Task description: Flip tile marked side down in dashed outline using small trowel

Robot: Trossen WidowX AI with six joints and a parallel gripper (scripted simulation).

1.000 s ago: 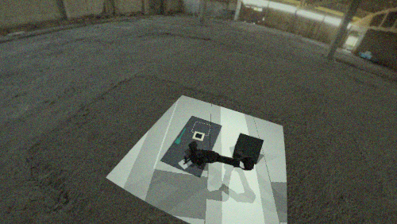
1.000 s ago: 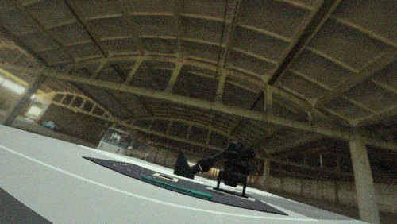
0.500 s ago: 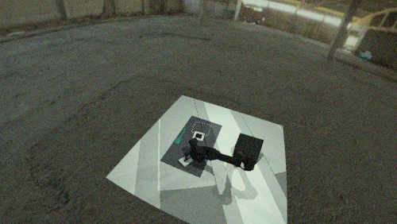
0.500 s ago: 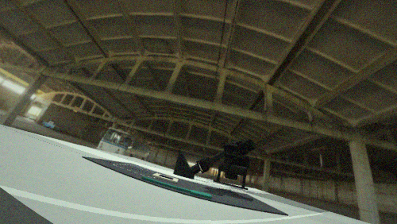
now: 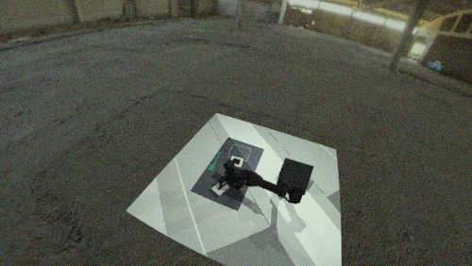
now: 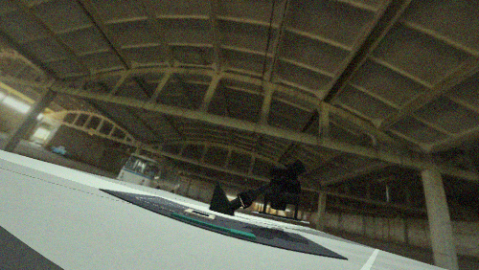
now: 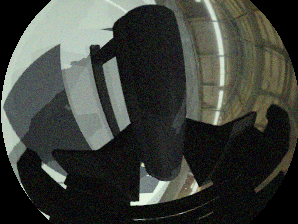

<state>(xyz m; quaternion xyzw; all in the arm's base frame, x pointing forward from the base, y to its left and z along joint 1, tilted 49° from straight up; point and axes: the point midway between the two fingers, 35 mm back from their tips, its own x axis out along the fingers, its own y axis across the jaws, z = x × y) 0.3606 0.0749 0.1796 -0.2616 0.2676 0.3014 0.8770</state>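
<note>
Now: gripper tip 17 cm to the left of the dark mat, 12 cm above it and 2 cm short of it. The rest, counted from my gripper tip: light tile (23 cm to the right, 10 cm below, 1 cm ahead); then small trowel (3 cm behind, 1 cm to the left, 1 cm below); then teal strip (16 cm ahead, 14 cm to the right, 10 cm below).
</note>
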